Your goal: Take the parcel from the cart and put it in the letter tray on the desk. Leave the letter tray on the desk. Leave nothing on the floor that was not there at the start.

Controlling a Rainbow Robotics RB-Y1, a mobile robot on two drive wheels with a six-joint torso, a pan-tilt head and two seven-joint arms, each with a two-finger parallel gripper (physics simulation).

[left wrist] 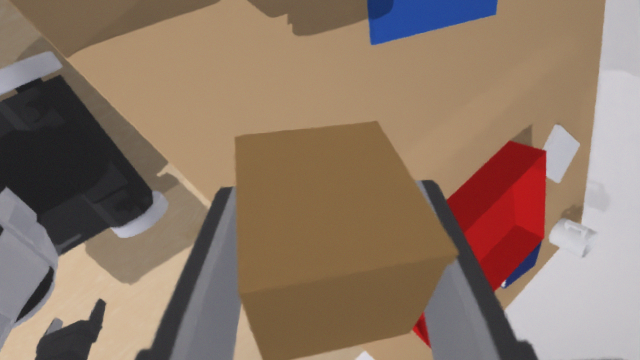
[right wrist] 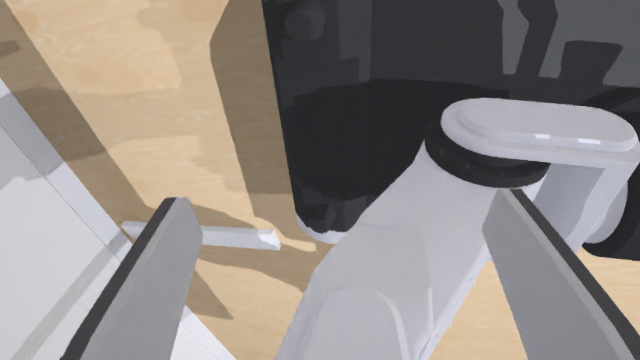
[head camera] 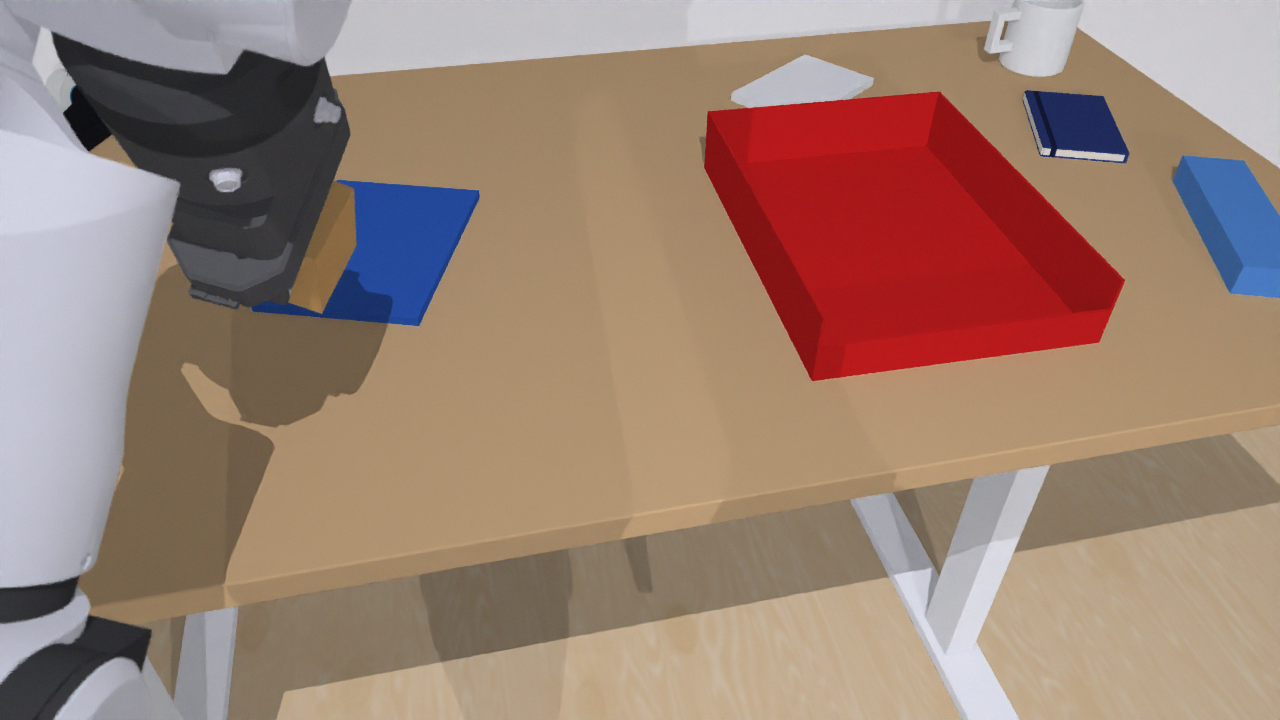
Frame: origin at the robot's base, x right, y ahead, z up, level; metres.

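Seen in the pictures: left gripper, fingertip midpoint: (left wrist: 327, 202) (head camera: 292, 242); right gripper, fingertip midpoint: (left wrist: 80, 310) (right wrist: 341, 213).
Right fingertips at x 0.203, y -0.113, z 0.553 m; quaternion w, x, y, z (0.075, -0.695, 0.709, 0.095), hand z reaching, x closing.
Pixels of each thing's top centre, then the offset from my right fingertips to it. "pt": a spot on its surface instead. Level surfaces: height alone.
- brown box, middle of its top: (left wrist: 409, 324) (head camera: 276, 172) dx -0.361, dy +0.438, dz +0.658 m
- desk, its level: dz +0.398 m
- open-topped, middle of its top: (head camera: 891, 185) (left wrist: 487, 260) dx +0.078, dy +0.737, dz +0.463 m
- blue flat item, middle of its top: (head camera: 373, 242) dx -0.400, dy +0.749, dz +0.406 m
- white flat piece, middle of its top: (head camera: 803, 85) (left wrist: 559, 156) dx +0.065, dy +1.064, dz +0.407 m
- mug, surface spot: (head camera: 1038, 40) pt dx +0.357, dy +1.099, dz +0.444 m
- dark blue notebook, middle of its top: (head camera: 1074, 120) (left wrist: 523, 264) dx +0.356, dy +0.959, dz +0.410 m
- blue block, middle of its top: (head camera: 1243, 209) dx +0.427, dy +0.739, dz +0.428 m
The parcel, a brown box (head camera: 332, 259) (left wrist: 325, 205), is held between the fingers of my left gripper (left wrist: 327, 202), which is shut on it. In the head view it is above the desk (head camera: 537, 402) (left wrist: 200, 95), in front of part of the blue flat item. The letter tray, red and open-topped (head camera: 895, 214) (left wrist: 529, 190), sits on the desk, apart from the parcel and to its right in the head view. Its visible floor is bare. My right gripper (right wrist: 341, 213) is open, with no object between its fingers, away from the desk top. The cart cannot be made out.
A blue flat item (head camera: 420, 241) (left wrist: 430, 17) lies on the desk. Around the tray are a white flat piece (head camera: 801, 82), a mug (head camera: 1038, 40), a dark blue notebook (head camera: 1078, 125) and a blue block (head camera: 1230, 219). The robot's black base (right wrist: 325, 125) stands on the wooden floor.
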